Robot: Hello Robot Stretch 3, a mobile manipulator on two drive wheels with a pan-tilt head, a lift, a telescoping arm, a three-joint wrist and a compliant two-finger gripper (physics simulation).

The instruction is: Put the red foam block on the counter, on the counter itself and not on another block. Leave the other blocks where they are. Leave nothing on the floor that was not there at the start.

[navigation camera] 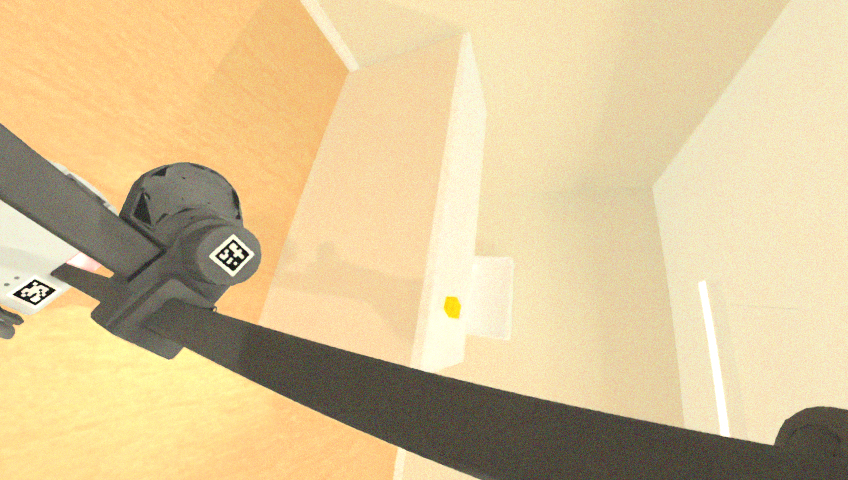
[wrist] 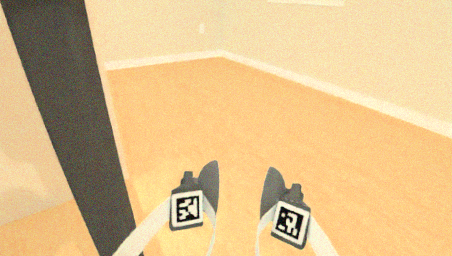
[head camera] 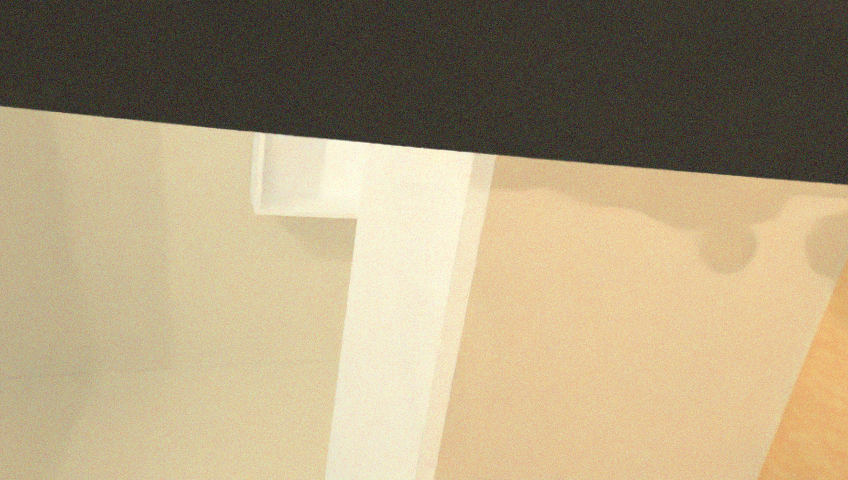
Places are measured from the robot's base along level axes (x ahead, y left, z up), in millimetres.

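Pixels of known places: gripper, fingertip midpoint: [wrist: 241,182].
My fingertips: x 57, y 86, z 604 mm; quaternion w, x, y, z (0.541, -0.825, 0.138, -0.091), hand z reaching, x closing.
Observation:
Behind a point stands the place of what it marks.
The counter [head camera: 392,327] {x -969, y 726, z 910 mm} [navigation camera: 457,178] {x -1058, y 560, z 910 mm} shows as a long pale top above a beige side, in the head and navigation views. A yellow block [navigation camera: 452,306] {x -538, y 852, z 945 mm} sits on the counter top in the navigation view. The red foam block does not show in these views. My gripper [wrist: 241,182] {x 57, y 86, z 604 mm} is open in the wrist view, its two dark fingertips apart with wooden floor behind and no object between them. Part of a fingertip also shows at the left edge of the navigation view.
My dark mast [head camera: 416,65] {x -69, y 117, z 1269 mm} [navigation camera: 416,404] {x -69, y 117, z 1194 mm} [wrist: 65,120] {x -69, y 116, z 652 mm} crosses the views. A white box-like fixture [head camera: 309,178] {x -1789, y 2216, z 796 mm} [navigation camera: 492,297] {x -1532, y 2332, z 852 mm} adjoins the counter's far side. A beige wall with a white baseboard [wrist: 310,82] {x 1340, y 1960, z 44 mm} bounds the wooden floor [wrist: 225,115] {x 339, y 1402, z 0 mm}. A thin white strip [navigation camera: 714,356] {x -749, y 1426, z 2077 mm} stands at the right.

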